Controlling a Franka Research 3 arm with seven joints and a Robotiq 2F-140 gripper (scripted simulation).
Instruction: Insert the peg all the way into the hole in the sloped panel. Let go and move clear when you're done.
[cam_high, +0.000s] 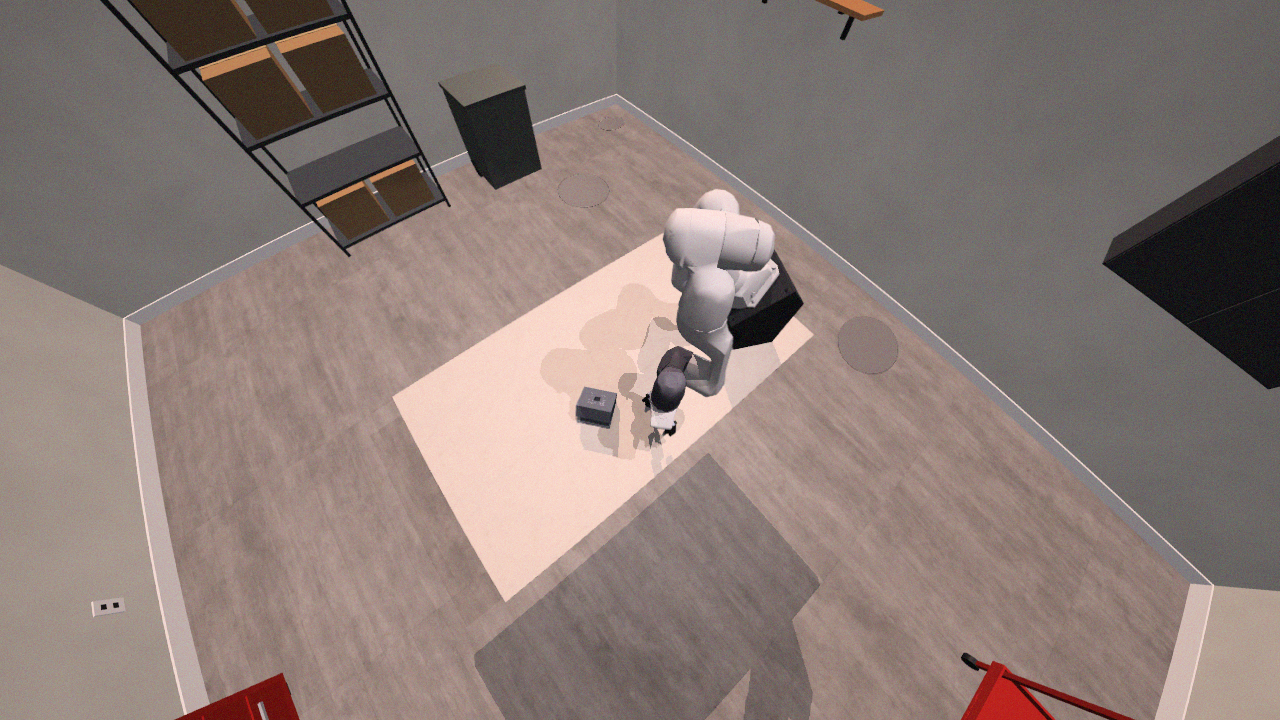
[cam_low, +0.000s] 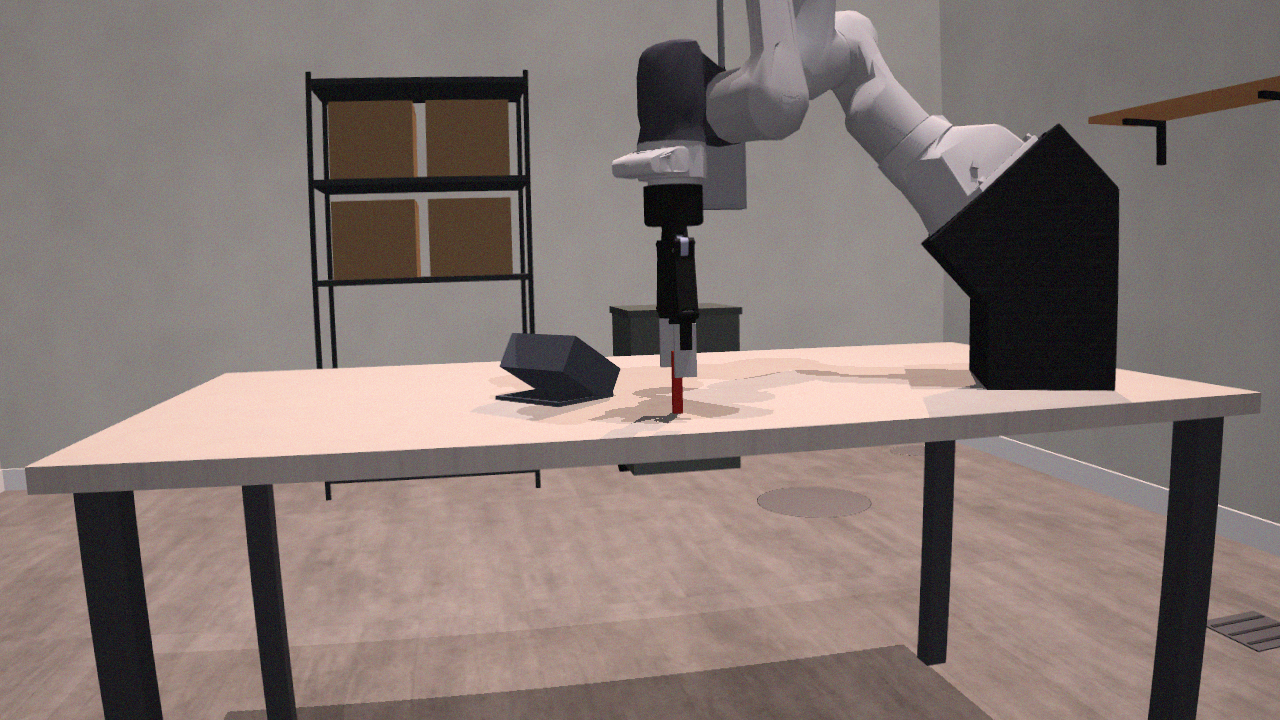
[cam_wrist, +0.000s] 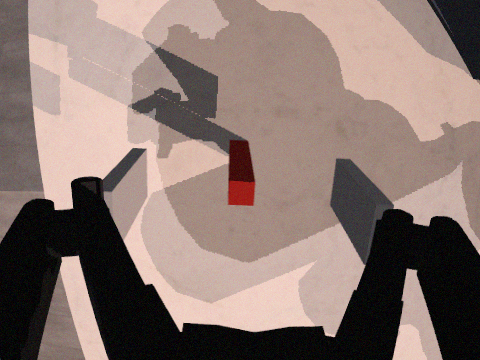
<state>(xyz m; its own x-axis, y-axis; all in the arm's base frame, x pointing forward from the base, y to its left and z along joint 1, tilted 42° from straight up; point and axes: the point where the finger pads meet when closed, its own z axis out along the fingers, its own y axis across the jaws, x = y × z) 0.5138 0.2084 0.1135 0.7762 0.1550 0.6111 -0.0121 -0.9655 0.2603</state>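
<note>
The red peg lies 4 cm below my hand.
</note>
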